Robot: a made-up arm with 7 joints.
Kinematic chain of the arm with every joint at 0, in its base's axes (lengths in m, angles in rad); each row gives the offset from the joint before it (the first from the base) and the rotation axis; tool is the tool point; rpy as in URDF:
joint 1: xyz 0 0 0.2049 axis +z
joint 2: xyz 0 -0.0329 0.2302 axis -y
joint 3: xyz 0 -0.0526 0.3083 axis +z
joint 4: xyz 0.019 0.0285 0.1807 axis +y
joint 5: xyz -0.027 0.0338 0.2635 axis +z
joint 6: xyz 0 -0.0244 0.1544 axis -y
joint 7: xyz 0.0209 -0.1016 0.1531 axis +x
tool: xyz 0 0 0 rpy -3.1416 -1.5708 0
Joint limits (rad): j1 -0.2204..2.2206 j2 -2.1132..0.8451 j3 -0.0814..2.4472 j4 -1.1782..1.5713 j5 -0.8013..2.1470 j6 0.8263..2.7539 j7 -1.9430..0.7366
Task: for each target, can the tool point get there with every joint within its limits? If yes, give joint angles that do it. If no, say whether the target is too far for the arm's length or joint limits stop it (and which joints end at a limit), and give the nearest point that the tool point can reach.
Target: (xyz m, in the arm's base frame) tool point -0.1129 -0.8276 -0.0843
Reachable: no: joint limits stop it (at a limit: joint 1, joint 2, joint 4, joint 5) | nearest point 0.1720 -0.6150 -0.0516 | short by 0.357 m
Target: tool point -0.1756 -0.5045 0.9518
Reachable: yes | joints 0.7296 0.4305 0.5090 -0.5736 -0.1261 2.5486 -0.1966
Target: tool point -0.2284 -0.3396 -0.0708
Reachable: no: joint limits stop it (at a limit: joint 1, joint 2, joint 4, joint 5, joint 6) | nearest point -0.2946 -0.1037 -0.0967 | short by 0.246 m
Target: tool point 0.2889 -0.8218 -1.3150
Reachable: no: too far | nearest point 0.3659 -0.3032 -0.3673 | short by 1.083 m
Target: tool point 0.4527 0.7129 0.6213
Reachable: yes | joints 0.7198 -1.0132 1.0518 0.7204 1.5890 1.2613 -1.5044
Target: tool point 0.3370 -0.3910 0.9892
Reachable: yes | joints 1.7272 0.3332 0.3145 -0.7540 0.4113 2.2786 0.5325
